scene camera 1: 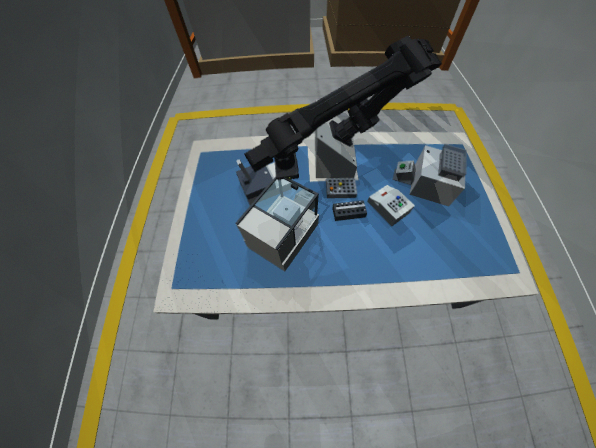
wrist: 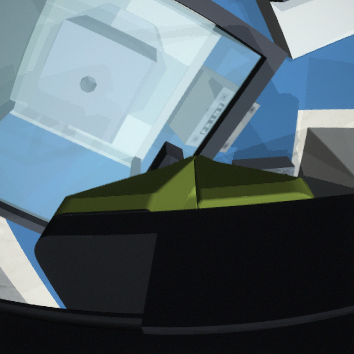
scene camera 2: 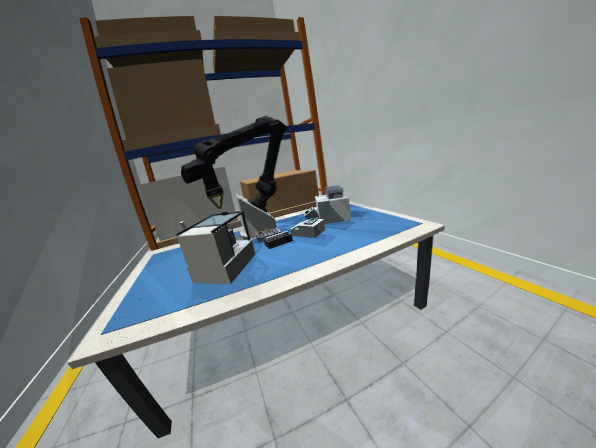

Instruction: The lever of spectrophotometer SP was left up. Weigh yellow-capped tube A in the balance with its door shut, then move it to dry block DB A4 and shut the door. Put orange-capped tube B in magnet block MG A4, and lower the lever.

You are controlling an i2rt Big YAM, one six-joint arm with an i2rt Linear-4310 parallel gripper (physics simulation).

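Observation:
My gripper (scene camera 2: pixel 216 204) (wrist: pixel 196 169) is shut and empty, with its yellow-green fingertips above the back edge of the glass-topped balance (scene camera 1: pixel 264 232) (scene camera 2: pixel 203 256). Through the glass, the balance's pale pan (scene camera 1: pixel 286 210) (wrist: pixel 88 100) shows no tube. I cannot tell how its door stands. The yellow-capped tube (scene camera 1: pixel 340 183) and orange-capped tube (scene camera 1: pixel 331 188) are in the small grey rack (scene camera 1: pixel 341 194). A black block with a light strip (scene camera 1: pixel 350 210) lies in front of the rack. A grey block with wells (scene camera 1: pixel 453 161) sits on a white box at the right. The labels and the spectrophotometer lever cannot be made out.
A dark device (scene camera 1: pixel 256 187) with an upright post (scene camera 1: pixel 242 170) stands behind the balance. A white keypad device (scene camera 1: pixel 391 204) (scene camera 2: pixel 308 228) stands right of the black block. A small box with a green button (scene camera 1: pixel 404 169) is beside the white box (scene camera 1: pixel 437 184) (scene camera 2: pixel 333 210).

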